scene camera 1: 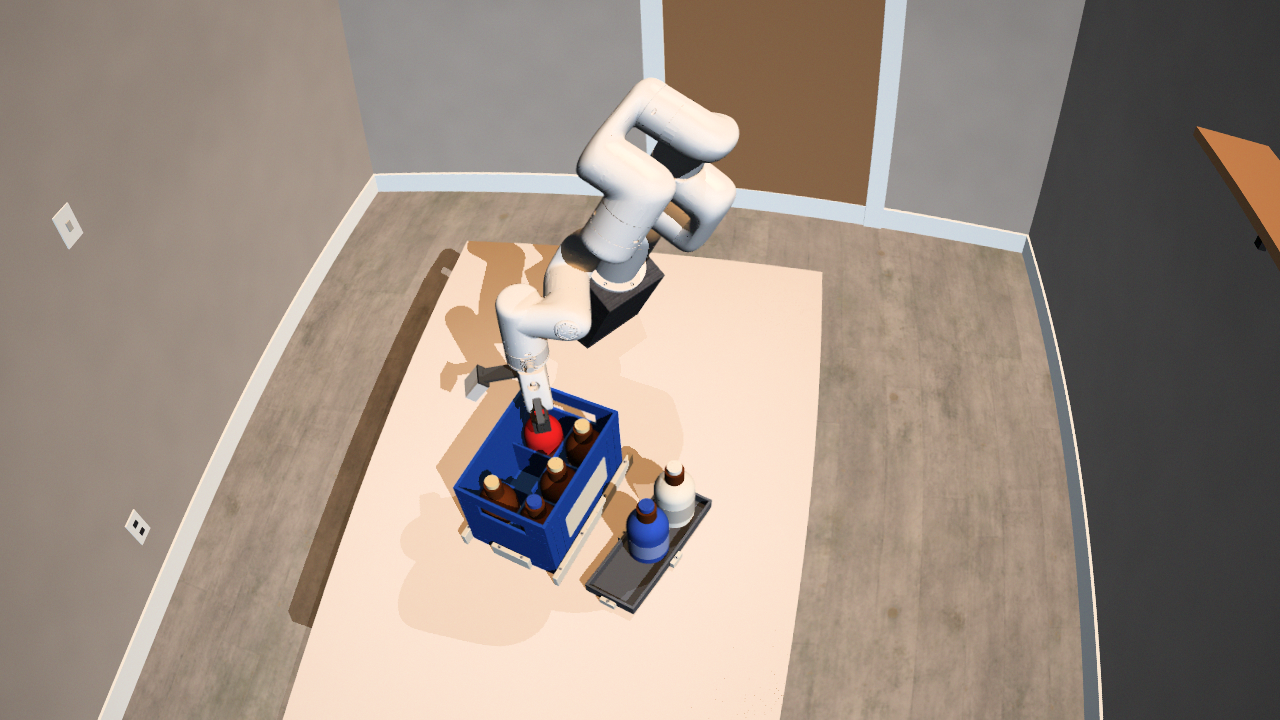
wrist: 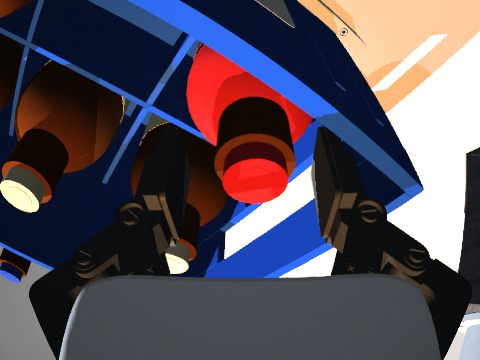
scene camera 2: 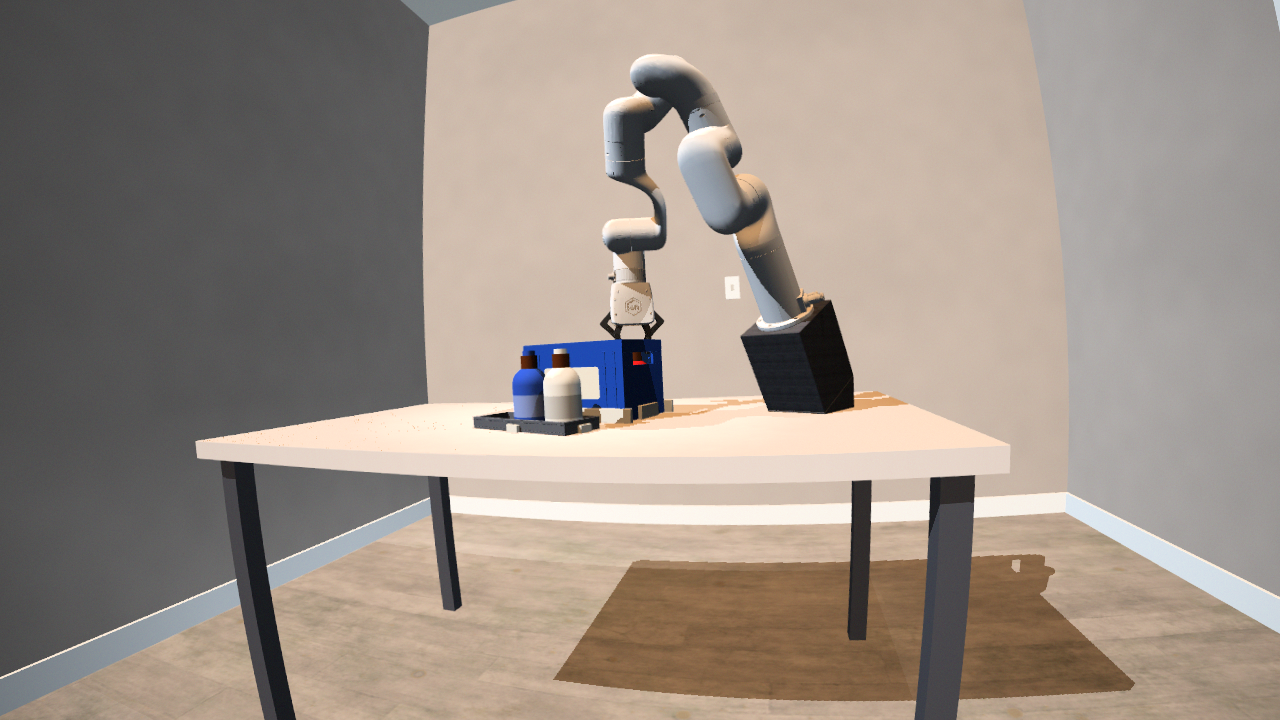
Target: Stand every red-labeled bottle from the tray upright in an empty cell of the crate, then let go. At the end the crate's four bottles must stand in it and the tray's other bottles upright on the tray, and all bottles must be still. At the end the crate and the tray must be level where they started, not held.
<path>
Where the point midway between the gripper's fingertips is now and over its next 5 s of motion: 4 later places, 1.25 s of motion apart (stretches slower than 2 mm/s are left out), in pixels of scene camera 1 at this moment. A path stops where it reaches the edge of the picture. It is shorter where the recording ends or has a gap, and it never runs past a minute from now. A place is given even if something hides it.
My gripper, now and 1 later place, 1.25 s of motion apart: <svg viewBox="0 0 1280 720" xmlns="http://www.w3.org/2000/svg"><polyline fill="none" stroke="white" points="540,417 535,398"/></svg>
</path>
